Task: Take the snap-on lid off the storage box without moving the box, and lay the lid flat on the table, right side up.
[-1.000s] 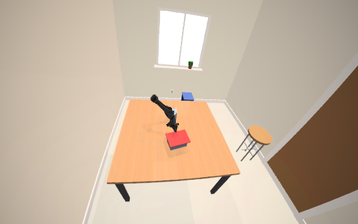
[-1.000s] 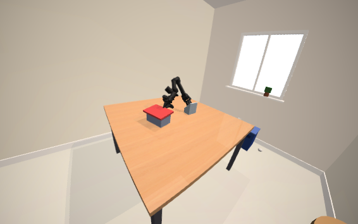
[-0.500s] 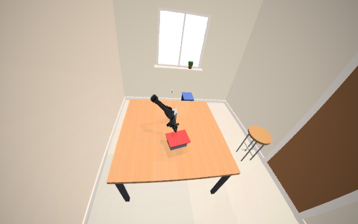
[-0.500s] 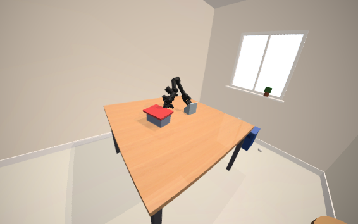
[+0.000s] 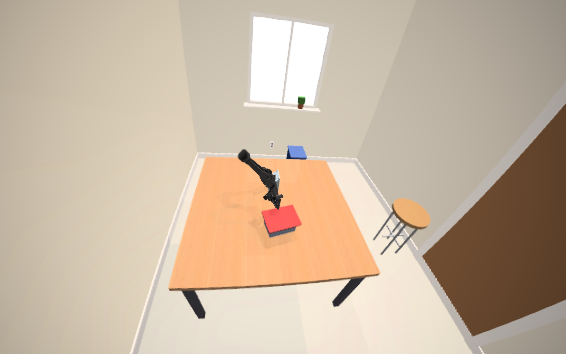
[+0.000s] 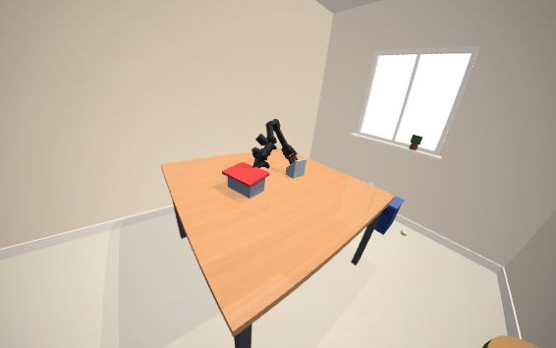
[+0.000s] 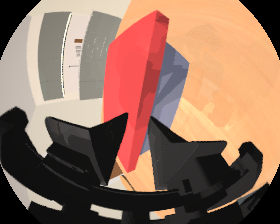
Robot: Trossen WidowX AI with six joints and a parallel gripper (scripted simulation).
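Now: gripper tip 70 mm short of the red lid and 30 mm to the right of it. Also, from my gripper tip: storage box: 60 mm ahead, 20 mm to the left, 60 mm below.
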